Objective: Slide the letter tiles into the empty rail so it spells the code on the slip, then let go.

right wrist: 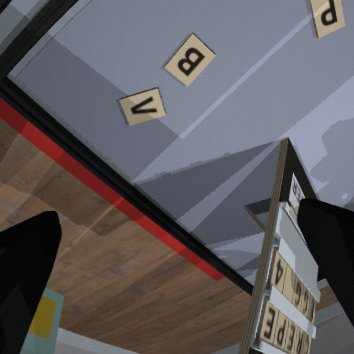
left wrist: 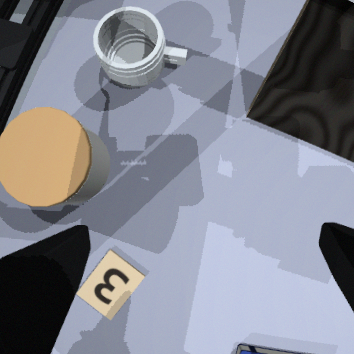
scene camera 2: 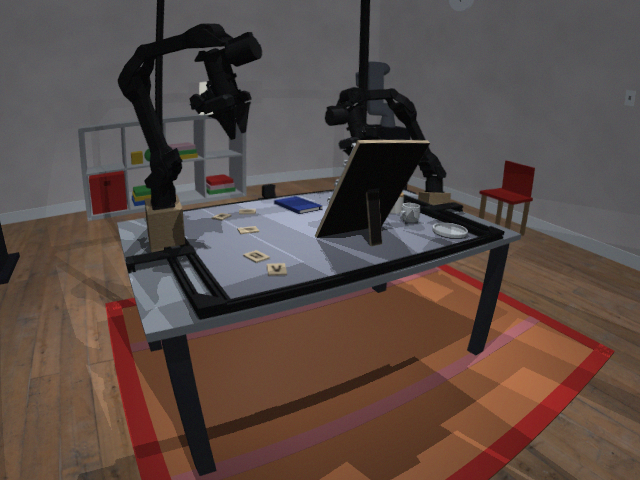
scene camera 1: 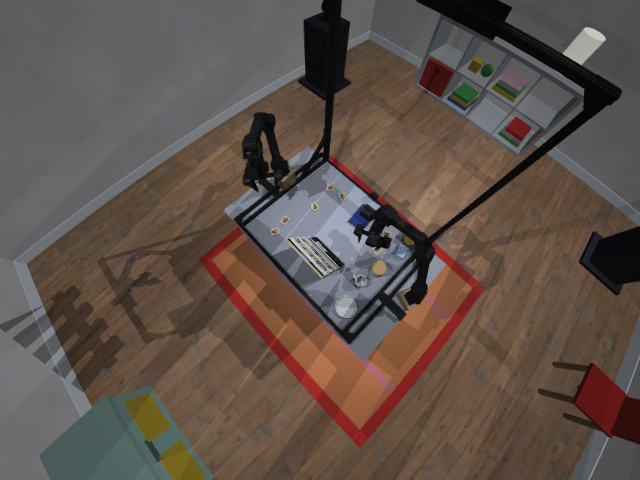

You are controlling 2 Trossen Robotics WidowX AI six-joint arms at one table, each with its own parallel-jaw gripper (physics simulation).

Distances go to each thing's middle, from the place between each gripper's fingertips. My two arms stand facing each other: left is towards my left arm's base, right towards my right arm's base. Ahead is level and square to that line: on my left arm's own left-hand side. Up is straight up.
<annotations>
Now: left hand 13 cm to the right of the tan-lidded container (left wrist: 58, 160) and 14 cm above it. The rest, counted from my left hand: white mug (left wrist: 131, 49) (12 cm ahead, 9 cm to the left, 14 cm below); then dark board with rail (right wrist: 286, 232) (21 cm ahead, 15 cm to the right, 2 cm below).
I see the dark board with rail 1 cm ahead of my right hand, 38 cm to the left of it and 17 cm below it. Also, from my right hand: white mug: 8 cm behind, 62 cm to the left, 29 cm below; then tan-lidded container: 20 cm behind, 65 cm to the left, 28 cm below.
</annotations>
